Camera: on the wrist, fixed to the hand. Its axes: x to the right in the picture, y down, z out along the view.
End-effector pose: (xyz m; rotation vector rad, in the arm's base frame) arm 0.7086 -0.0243 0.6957 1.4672 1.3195 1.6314
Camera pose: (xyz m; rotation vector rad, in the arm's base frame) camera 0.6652 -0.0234 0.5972 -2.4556 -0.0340 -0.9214
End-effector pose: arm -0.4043 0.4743 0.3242 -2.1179 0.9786 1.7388
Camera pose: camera -0.3197 0.5398 0.3356 0.1815 -2.4726 -1.6350
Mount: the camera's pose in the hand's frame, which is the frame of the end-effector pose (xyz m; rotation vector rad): -0.0272 -0.0990 -0.0322 0.5483 -0.5386 1.5844
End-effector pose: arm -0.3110 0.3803 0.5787 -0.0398 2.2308 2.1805
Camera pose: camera -0.2804 0.3459 0.4814 -1.7343 -1.6655 -0.7515
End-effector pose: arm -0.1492 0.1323 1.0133 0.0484 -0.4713 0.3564
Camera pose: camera -0.1234 0.0348 0.9759 0.3126 -0.8691 2.0626
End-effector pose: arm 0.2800 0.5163 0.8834 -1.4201 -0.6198 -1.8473
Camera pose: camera 0.1872 0.5616 0.8532 -1.2871 -0.0585 -0.0440
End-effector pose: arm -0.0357 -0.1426 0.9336 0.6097 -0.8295 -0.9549
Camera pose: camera -0.0630 -0.1608 0.8311 -0.0146 -1.6533 0.6300
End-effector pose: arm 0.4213 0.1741 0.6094 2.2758 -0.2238 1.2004
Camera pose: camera 0.4208 0.2712 0.5631 -1.6859 1.5447 -0.7643
